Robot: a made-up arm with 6 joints.
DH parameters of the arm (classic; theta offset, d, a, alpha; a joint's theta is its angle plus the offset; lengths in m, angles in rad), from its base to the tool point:
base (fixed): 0.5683 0 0.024 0
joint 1: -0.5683 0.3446 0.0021 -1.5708
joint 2: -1.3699 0 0.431 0
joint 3: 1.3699 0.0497 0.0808 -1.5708
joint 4: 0 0.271 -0.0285 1.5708
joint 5: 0 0.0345 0.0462 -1.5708
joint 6: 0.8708 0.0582 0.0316 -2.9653
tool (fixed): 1.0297 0.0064 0 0
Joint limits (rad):
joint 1: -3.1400..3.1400
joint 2: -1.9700..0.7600
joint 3: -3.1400..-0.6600
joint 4: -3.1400..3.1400
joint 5: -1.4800..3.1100
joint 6: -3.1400..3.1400
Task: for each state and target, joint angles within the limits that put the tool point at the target. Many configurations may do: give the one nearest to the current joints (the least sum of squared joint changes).
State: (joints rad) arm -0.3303 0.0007 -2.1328 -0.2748 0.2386 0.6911
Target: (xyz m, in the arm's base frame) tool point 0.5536 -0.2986 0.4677
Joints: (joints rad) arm -0.6107 0.6213 -1.4575 -0.2813 0.3706 0.7582
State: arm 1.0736 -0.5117 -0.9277 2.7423 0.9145 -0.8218
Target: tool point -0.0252 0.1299 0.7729
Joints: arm 1.6596 -0.8272 -0.6600 2.6542 0.8707 -0.6567
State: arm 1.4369 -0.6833 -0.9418 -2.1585 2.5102 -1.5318
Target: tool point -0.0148 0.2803 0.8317
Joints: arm 1.9680 -0.2997 -1.0459 -2.3283 2.4210 -1.4838
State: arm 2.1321 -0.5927 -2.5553 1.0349 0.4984 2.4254
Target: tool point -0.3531 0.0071 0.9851
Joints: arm 2.8529 0.0523 -2.1038 0.9269 0.6461 2.4084
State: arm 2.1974 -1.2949 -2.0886 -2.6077 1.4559 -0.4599
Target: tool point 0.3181 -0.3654 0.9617
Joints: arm 2.2309 -1.0873 -2.1052 -2.6289 1.4445 -0.4693
